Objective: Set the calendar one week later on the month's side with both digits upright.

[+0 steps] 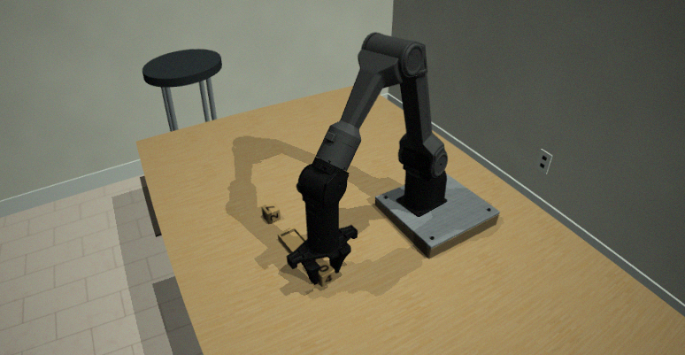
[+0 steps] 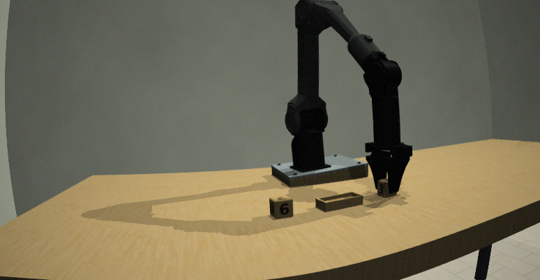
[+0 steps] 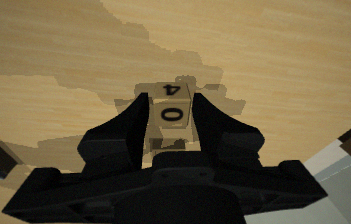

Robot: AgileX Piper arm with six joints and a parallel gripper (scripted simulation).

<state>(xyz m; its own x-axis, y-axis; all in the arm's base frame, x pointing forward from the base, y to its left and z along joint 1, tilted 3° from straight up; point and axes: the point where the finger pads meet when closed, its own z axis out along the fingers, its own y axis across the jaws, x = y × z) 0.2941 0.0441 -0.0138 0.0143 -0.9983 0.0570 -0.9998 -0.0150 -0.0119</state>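
Now: the small wooden tray 11 cm to the right of my hand and 1 cm below it.
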